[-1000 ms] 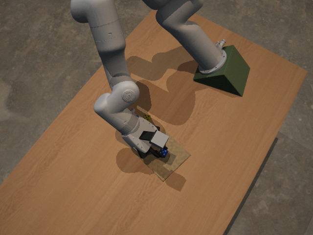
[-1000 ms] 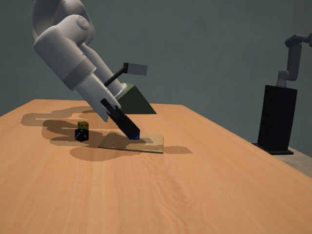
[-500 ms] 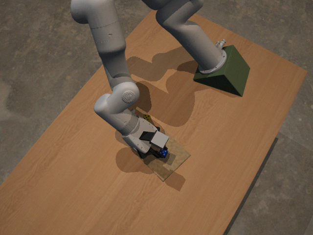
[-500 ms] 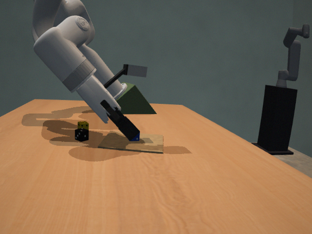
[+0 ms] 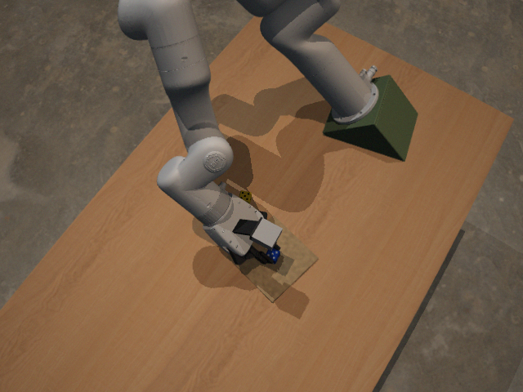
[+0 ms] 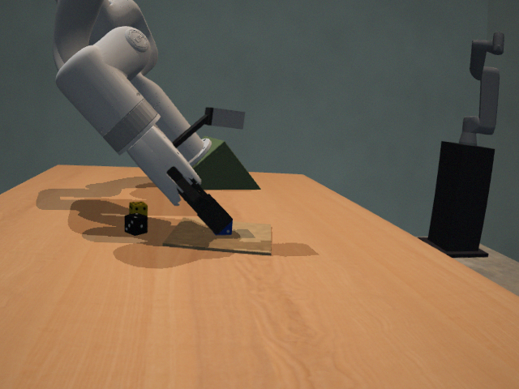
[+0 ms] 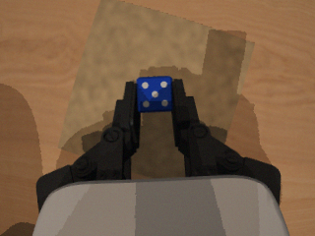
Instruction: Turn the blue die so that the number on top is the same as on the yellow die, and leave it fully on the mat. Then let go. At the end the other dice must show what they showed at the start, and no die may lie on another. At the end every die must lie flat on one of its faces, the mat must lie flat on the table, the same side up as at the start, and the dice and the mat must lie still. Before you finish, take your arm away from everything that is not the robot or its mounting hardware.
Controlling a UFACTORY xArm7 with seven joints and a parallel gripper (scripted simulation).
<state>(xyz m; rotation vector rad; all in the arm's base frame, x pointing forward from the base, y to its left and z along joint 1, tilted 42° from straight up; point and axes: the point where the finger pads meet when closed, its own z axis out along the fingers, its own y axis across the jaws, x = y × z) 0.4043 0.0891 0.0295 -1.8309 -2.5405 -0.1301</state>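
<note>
Right now my hand is 1 cm to the right of the blue die and 2 cm above it. Also, from my hand: black die: 11 cm to the right, 2 cm below; then yellow die: 7 cm behind, 12 cm to the right, 2 cm below; then tan mat: 2 cm to the left, 3 cm below.
</note>
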